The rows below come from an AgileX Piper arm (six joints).
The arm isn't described. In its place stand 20 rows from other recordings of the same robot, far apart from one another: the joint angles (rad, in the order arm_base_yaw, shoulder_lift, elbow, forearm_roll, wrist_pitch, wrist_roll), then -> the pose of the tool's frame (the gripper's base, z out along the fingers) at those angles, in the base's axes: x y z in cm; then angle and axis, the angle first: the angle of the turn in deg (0 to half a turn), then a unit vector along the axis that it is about.
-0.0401, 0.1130, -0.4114, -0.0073, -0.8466, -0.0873 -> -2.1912, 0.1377, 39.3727, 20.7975, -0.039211, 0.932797, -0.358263
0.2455, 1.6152, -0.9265, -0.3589, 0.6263, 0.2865 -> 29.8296, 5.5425, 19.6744, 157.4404, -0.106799, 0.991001, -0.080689
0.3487, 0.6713, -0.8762, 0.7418, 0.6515, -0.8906 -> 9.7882, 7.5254, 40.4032, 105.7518, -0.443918, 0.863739, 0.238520
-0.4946, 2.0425, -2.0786, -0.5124, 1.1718, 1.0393 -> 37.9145, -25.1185, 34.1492, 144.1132, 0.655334, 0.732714, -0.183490
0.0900, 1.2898, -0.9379, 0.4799, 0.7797, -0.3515 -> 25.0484, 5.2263, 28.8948, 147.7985, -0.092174, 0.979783, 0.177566
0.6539, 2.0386, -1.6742, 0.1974, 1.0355, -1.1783 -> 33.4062, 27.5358, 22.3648, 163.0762, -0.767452, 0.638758, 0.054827
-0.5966, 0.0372, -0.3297, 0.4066, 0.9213, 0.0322 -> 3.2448, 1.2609, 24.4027, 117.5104, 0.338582, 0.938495, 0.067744
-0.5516, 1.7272, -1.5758, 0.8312, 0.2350, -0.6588 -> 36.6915, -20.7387, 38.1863, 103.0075, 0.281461, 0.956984, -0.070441
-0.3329, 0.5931, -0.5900, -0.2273, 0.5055, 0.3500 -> 10.8630, -4.8068, 31.9743, 114.5085, 0.272152, 0.955545, -0.113436
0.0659, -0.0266, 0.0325, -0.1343, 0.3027, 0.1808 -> 5.3689, -0.0097, 17.6628, 102.5822, 0.009327, 0.999578, 0.027524
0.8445, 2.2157, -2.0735, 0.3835, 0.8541, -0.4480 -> 31.8429, 39.7140, 26.6820, 147.7336, -0.522413, 0.816561, 0.245586
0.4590, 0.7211, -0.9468, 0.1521, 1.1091, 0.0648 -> 9.1850, 5.9162, 37.2409, 139.7415, -0.186661, 0.965458, 0.181794
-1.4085, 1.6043, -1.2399, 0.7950, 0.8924, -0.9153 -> 10.4302, -32.4002, 29.3125, 134.2814, 0.426693, 0.903734, -0.034616
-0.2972, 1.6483, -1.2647, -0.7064, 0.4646, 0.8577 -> 35.1144, -13.5225, 29.5926, 129.2823, 0.314045, 0.934442, -0.167908
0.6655, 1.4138, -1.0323, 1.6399, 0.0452, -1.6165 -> 25.5014, 20.5390, 33.0174, 112.4797, -0.319747, 0.910288, 0.262940
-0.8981, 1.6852, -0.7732, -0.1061, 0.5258, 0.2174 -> 16.8813, -21.9666, 14.1287, 169.3372, 0.491264, 0.868461, -0.066601
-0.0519, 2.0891, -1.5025, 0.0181, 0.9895, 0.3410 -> 41.1071, -1.9975, 15.7713, 175.4848, 0.199738, 0.979755, 0.013587
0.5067, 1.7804, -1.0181, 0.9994, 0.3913, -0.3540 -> 30.0561, 20.0210, 18.4410, 157.3404, -0.006340, 0.950913, 0.309395
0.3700, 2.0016, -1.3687, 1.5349, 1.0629, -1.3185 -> 35.8284, 22.4195, 22.6712, 149.6248, -0.317035, 0.765659, 0.559692
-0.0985, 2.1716, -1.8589, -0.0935, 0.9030, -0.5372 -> 47.6852, -5.3826, 21.7541, 157.5147, -0.236301, 0.965361, -0.110638
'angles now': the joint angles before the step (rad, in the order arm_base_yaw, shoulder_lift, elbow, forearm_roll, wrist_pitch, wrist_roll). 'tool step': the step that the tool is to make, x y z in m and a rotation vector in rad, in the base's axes. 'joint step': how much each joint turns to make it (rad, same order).
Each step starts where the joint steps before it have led.
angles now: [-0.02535 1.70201 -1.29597 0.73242 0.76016 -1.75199]
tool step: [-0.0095 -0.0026 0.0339 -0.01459 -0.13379 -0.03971]
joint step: [-0.00014 -0.08447 -0.00400 -0.00006 -0.06143 0.00004]
